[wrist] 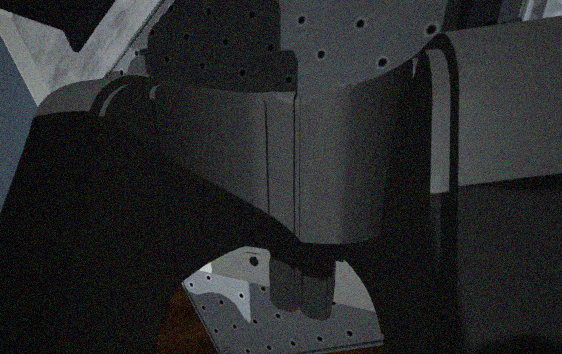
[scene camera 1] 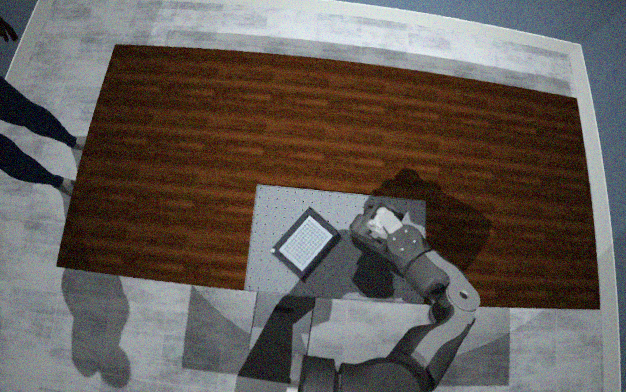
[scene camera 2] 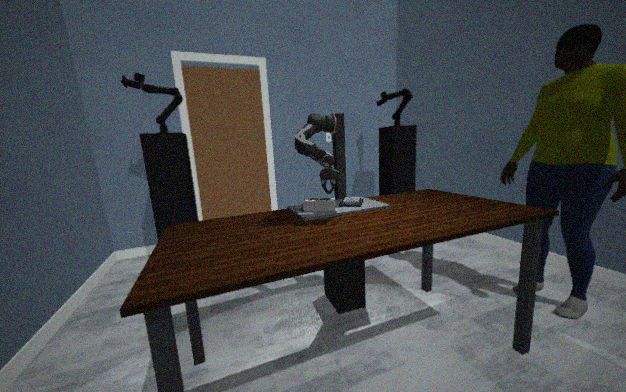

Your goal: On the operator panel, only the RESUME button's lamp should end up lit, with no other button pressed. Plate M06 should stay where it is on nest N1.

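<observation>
The operator panel (scene camera 2: 320, 205) (wrist: 243, 266) is a pale box on the perforated board. In the wrist view, part of its face with one dark lamp dot shows; the button labels and the other lamps are hidden. My gripper body covers it in scene camera 1. My gripper (scene camera 2: 328, 191) (wrist: 309, 201) is shut and empty, its fingertips together over the panel; scene camera 2 shows them slightly above its top. Whether they touch a button cannot be told. The pale plate M06 (scene camera 1: 306, 243) (scene camera 2: 351, 201) lies in the dark-framed nest N1 (scene camera 1: 336, 234), left of the arm in scene camera 1.
The perforated board (scene camera 1: 270, 210) (scene camera 2: 375, 204) (wrist: 310, 332) lies at the edge of the brown table (scene camera 1: 200, 125) (scene camera 2: 250, 250). A person (scene camera 2: 575, 120) stands beyond the table's right end in scene camera 2. Two black pedestals (scene camera 2: 167, 180) (scene camera 2: 397, 160) carry small arms behind the table.
</observation>
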